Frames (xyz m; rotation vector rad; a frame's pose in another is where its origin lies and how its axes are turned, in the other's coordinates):
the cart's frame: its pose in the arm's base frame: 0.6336 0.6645 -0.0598 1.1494 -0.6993 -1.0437
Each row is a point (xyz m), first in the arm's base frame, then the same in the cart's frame.
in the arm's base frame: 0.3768 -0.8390 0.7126
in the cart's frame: 1.2394 0.5723 1.0293
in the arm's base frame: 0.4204 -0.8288 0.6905
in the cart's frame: 1.2481 0.5646 0.9807
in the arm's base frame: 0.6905 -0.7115 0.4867
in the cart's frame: 1.2562 0.4565 0.6394
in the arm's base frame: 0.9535 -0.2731 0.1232
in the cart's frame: 0.9755 0.2130 0.1340
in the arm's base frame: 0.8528 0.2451 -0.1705
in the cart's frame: 0.4773 -0.0660 -0.0632
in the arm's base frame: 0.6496 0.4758 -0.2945
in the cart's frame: 0.1943 -0.2304 -0.0104
